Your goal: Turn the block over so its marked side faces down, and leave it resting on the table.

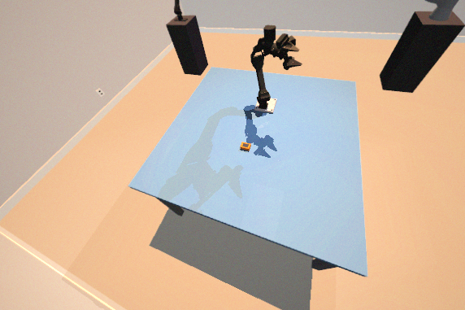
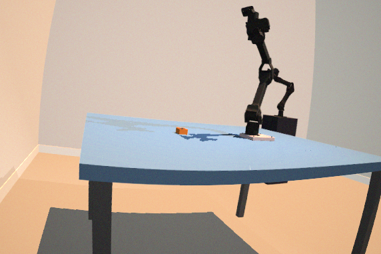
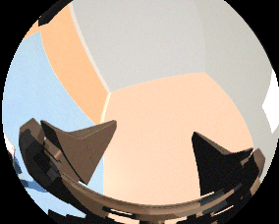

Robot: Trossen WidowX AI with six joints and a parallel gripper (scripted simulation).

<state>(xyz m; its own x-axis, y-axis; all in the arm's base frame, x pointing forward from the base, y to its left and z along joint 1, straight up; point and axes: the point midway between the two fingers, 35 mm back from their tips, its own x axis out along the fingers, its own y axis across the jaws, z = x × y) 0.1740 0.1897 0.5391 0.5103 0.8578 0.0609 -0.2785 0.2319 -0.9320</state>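
The orange block is 540 mm below my gripper tip, 250 mm to the right of it and 190 mm ahead of it.
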